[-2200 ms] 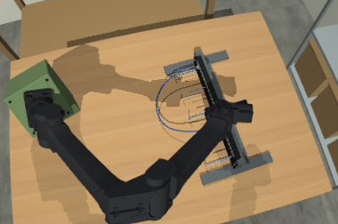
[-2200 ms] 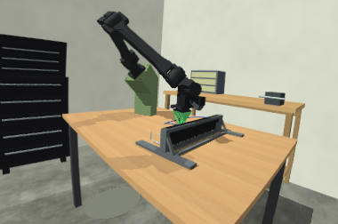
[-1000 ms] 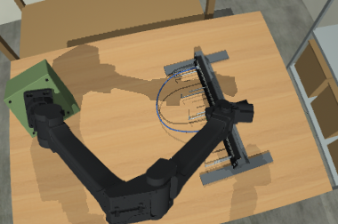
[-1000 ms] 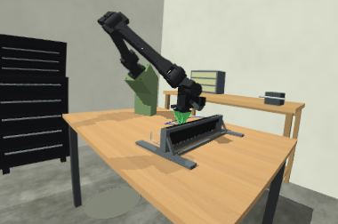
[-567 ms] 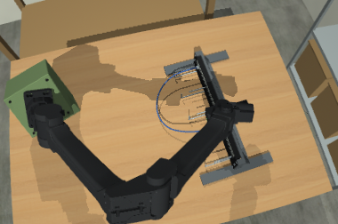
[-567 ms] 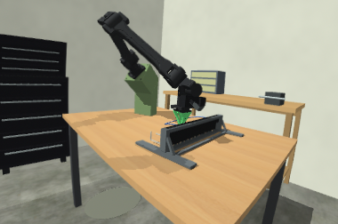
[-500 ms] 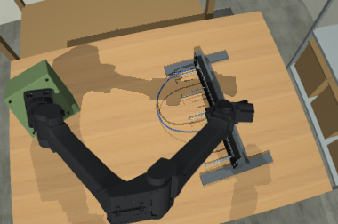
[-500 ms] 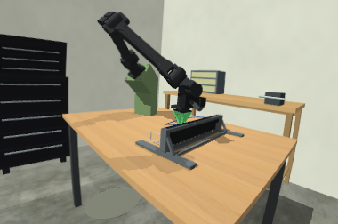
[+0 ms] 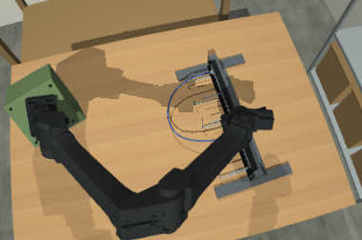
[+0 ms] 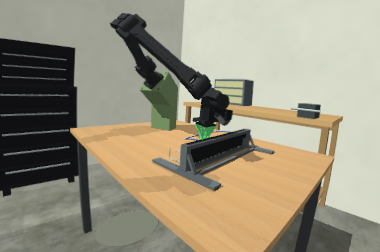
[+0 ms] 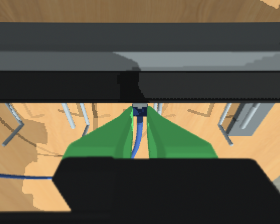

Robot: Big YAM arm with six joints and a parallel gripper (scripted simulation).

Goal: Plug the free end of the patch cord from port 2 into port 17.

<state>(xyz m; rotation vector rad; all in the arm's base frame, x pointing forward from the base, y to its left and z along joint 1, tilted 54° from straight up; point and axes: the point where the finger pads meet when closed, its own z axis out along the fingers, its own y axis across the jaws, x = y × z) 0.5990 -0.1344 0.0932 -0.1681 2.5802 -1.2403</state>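
Right now the plug is 20 mm ahead of my hand.
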